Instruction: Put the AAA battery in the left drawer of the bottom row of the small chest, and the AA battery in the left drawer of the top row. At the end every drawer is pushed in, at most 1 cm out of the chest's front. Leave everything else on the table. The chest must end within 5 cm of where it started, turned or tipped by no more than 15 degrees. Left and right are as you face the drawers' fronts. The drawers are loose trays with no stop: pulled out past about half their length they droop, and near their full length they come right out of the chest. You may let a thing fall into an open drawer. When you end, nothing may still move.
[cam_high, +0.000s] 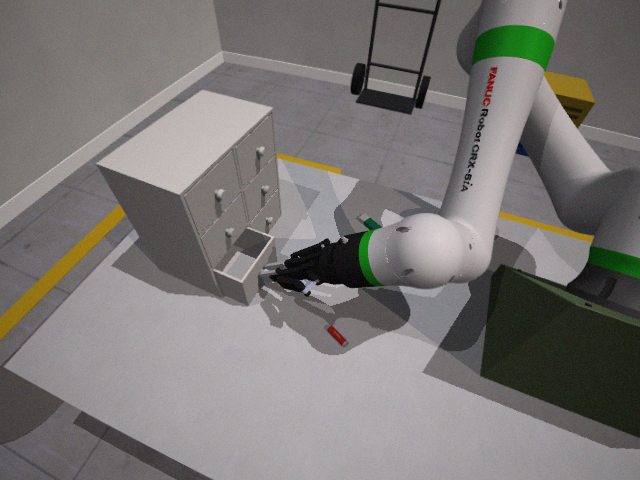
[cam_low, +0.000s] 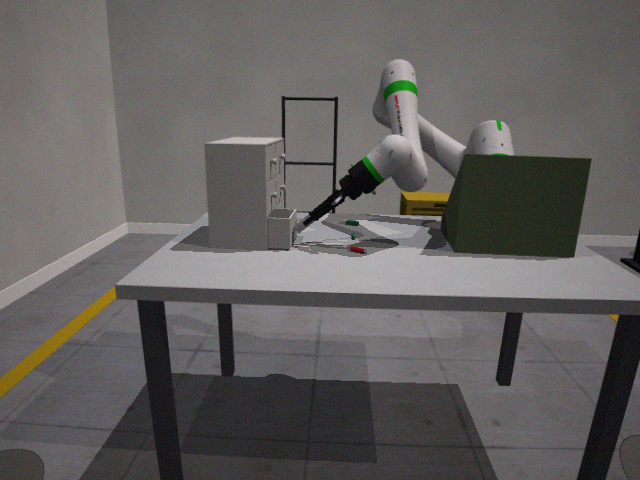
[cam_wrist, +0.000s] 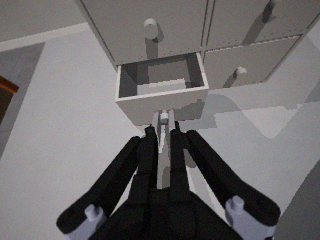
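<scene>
Now: hand 15 cm past the green battery, 11 cm to the left of it and 7 cm above it. From my hand the other things lie so: green-and-white battery: 29 cm to the right, 13 cm behind, 7 cm below; then red battery: 17 cm behind, 6 cm below, 5 cm to the left.
</scene>
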